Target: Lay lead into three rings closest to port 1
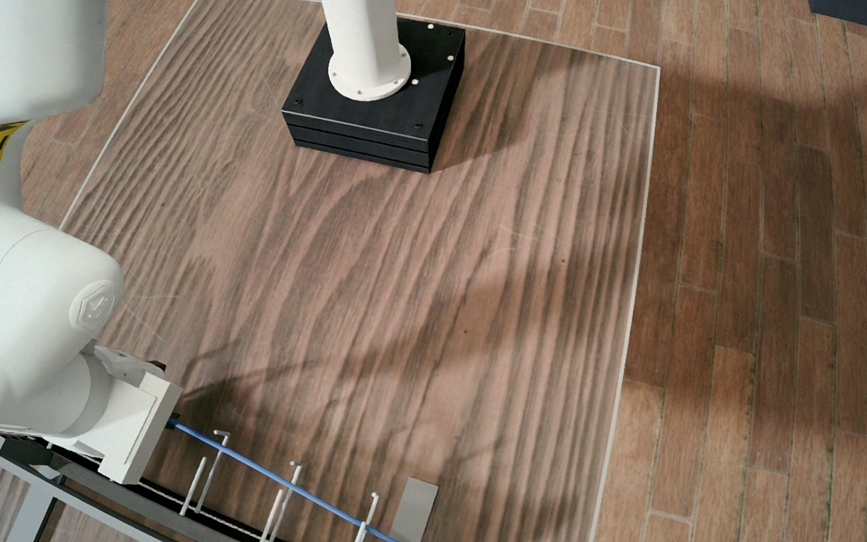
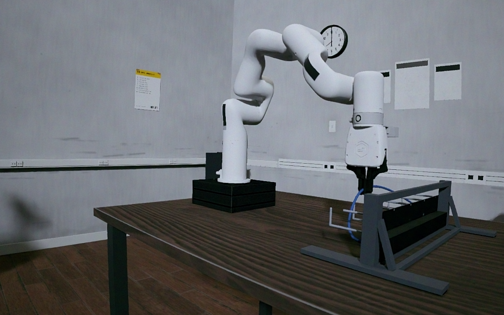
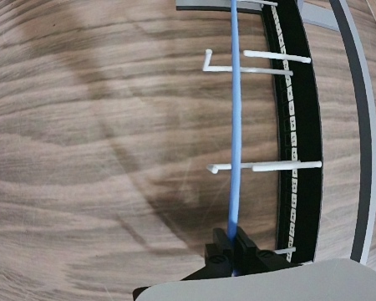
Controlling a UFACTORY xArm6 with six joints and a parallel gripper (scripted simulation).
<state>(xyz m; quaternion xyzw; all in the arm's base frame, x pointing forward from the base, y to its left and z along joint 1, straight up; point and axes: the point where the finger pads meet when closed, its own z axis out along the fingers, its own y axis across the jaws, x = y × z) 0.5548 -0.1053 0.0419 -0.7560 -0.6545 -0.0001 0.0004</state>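
The grey rack is 120 mm ahead of my hand, 40 mm to the left of it and 70 mm below it. From my hand the other things lie so: short blue piece 50 mm ahead, 130 mm to the right, 100 mm below.
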